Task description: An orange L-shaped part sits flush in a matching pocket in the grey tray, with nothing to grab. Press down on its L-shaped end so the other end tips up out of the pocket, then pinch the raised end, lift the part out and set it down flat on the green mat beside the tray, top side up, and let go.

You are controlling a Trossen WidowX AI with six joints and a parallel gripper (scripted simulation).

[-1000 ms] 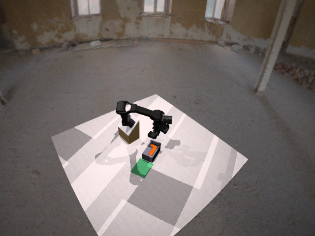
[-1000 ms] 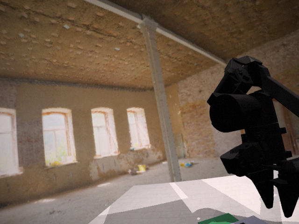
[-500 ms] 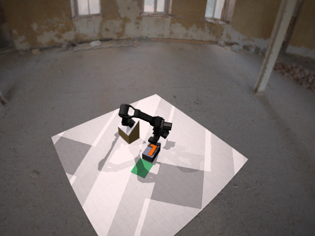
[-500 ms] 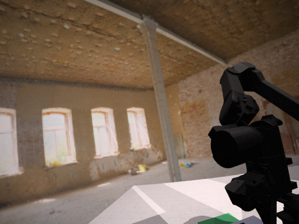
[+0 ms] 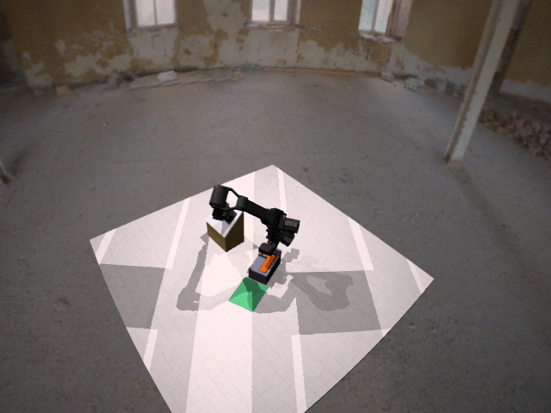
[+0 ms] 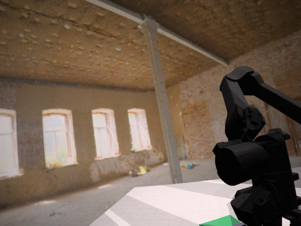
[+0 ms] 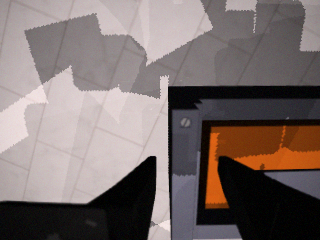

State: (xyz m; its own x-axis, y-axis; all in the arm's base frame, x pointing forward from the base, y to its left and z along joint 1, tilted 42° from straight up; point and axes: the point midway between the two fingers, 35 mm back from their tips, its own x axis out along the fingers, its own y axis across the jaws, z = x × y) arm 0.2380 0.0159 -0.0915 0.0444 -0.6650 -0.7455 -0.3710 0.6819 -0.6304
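Right now my gripper tip is 5 cm to the left of the orange L-shaped part, 2 cm above it and 1 cm short of it. The rest, counted from my gripper tip: green mat: 21 cm to the right, 8 cm below, 8 cm ahead.
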